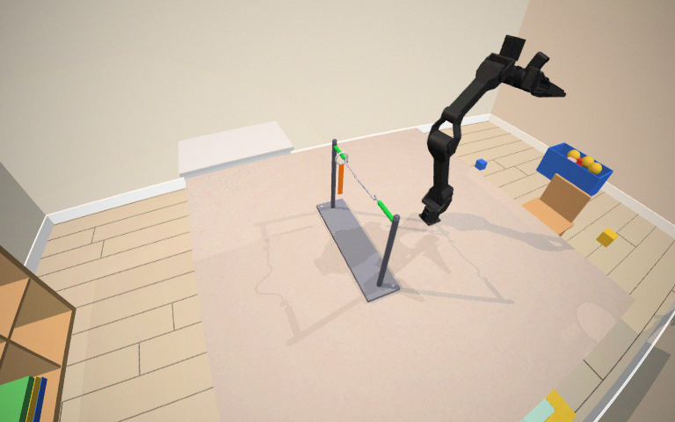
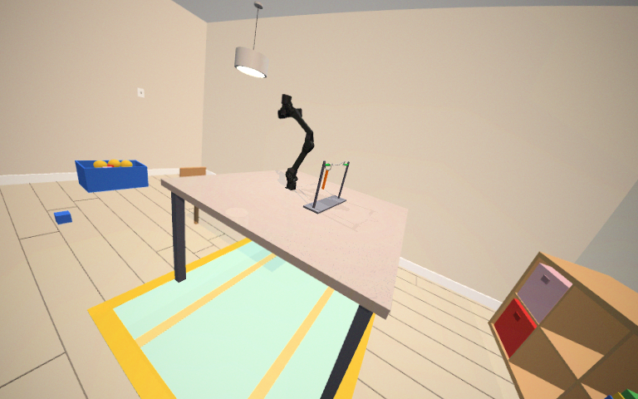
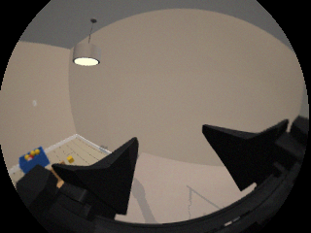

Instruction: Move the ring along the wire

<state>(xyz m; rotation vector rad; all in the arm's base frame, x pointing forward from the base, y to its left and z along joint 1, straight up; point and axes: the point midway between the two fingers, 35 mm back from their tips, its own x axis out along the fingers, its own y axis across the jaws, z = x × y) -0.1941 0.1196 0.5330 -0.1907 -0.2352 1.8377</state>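
Right now the ring with orange handle is 53 cm ahead of my gripper tip, 31 cm below it and 29 cm to the right of it.
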